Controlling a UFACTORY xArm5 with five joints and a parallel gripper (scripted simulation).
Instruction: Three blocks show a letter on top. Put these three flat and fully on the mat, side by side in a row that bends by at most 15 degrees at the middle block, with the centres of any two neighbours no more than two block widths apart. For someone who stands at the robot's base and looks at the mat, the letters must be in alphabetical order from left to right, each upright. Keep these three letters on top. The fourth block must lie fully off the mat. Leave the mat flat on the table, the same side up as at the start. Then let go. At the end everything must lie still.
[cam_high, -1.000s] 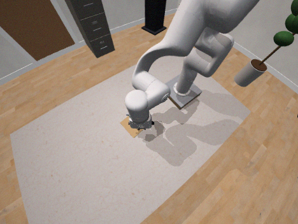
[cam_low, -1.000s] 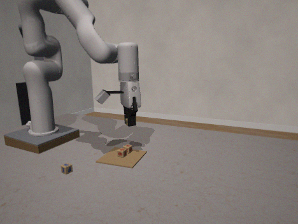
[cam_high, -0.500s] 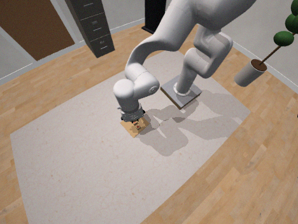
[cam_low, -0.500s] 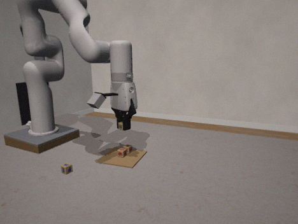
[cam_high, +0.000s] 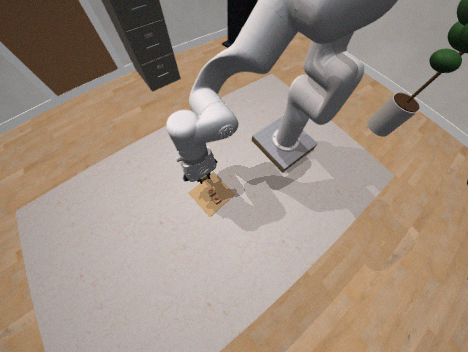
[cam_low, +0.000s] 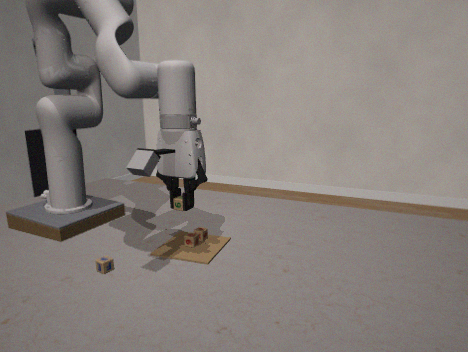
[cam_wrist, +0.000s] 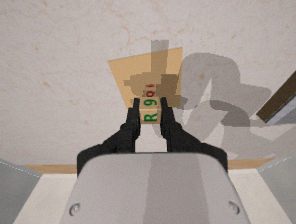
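Right now the tan mat is 10 mm ahead of my hand, 30 mm to the left of it and 120 mm below it. The rest, counted from my hand: blue-lettered block: 120 mm behind, 120 mm to the right, 110 mm below.
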